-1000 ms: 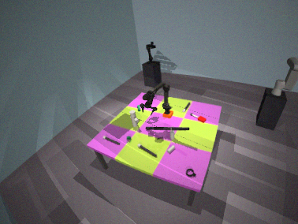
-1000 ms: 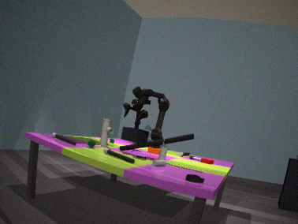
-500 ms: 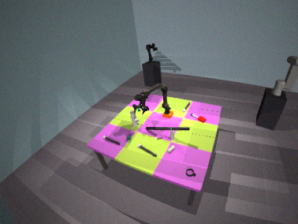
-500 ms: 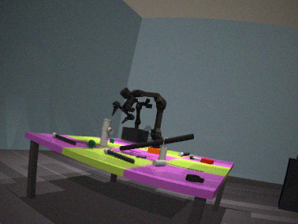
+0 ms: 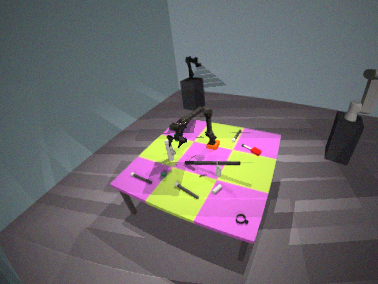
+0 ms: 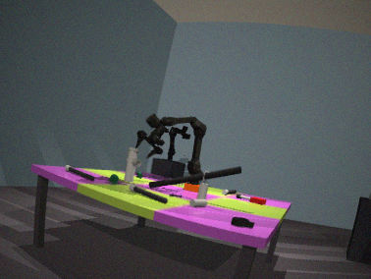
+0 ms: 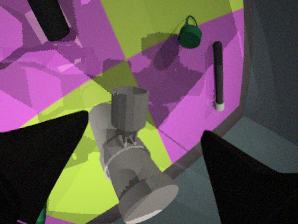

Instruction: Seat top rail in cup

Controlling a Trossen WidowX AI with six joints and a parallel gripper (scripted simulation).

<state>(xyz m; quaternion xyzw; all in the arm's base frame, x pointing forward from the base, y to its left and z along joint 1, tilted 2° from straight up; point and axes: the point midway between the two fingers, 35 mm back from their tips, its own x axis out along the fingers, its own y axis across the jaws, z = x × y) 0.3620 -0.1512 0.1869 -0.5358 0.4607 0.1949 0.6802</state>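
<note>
The grey rail-end cup is 3 cm to the right of my gripper tip and 6 cm below it. Also, from my gripper tip: short grey post: 5 cm behind, 41 cm to the left, 8 cm below; green object: 22 cm ahead, 3 cm to the left, 17 cm below; white cylinder: 10 cm ahead, 49 cm to the left, 17 cm below.
</note>
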